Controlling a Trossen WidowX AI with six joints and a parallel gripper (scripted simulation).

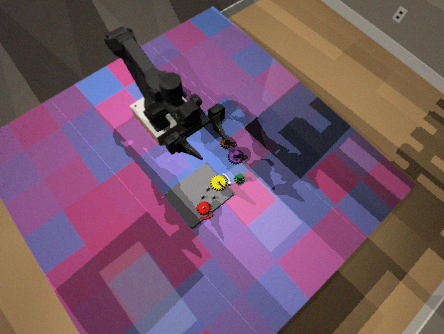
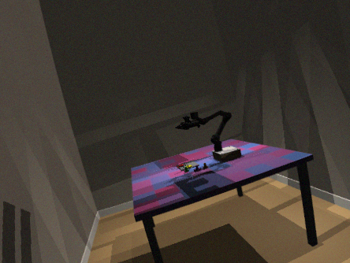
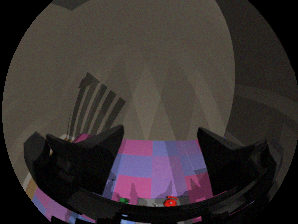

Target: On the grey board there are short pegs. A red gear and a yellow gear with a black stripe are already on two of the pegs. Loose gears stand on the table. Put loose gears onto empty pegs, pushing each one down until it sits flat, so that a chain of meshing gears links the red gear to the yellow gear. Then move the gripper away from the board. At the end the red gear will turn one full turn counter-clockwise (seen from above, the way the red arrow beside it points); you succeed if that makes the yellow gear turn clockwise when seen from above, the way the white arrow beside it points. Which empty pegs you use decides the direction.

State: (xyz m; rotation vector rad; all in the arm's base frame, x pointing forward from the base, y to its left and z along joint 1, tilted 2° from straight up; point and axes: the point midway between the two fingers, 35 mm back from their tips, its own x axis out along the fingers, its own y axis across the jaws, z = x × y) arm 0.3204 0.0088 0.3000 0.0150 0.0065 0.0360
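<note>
The orange gear lies 140 mm behind my gripper tip, 160 mm to the left of it and 360 mm below it. The rest, counted from my gripper tip: grey board 30 mm behind, 50 mm to the right, 370 mm below; then yellow gear 20 mm behind, 40 mm to the left, 360 mm below; then green gear 20 mm ahead, 110 mm to the left, 360 mm below.
</note>
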